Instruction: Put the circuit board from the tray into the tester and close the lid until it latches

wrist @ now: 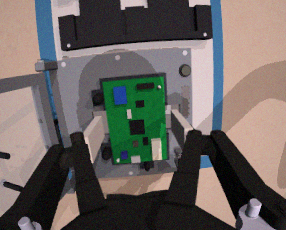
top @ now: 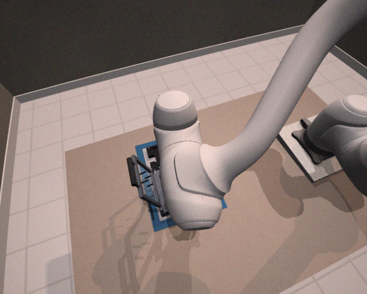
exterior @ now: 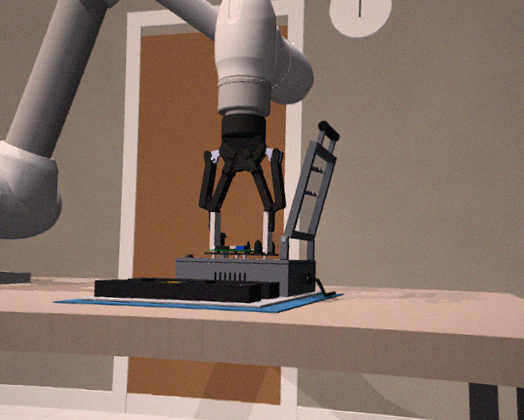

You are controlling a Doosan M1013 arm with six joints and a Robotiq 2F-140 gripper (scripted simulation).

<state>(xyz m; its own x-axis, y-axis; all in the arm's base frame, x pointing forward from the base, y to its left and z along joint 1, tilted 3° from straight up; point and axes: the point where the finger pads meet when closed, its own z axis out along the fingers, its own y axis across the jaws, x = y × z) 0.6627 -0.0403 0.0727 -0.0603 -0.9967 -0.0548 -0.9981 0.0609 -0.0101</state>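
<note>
The green circuit board is 2 cm below my hand. Also, from my hand: latch hook 6 cm to the left, 6 cm behind, 1 cm below; lid 12 cm ahead, 9 cm above, 1 cm to the right.
</note>
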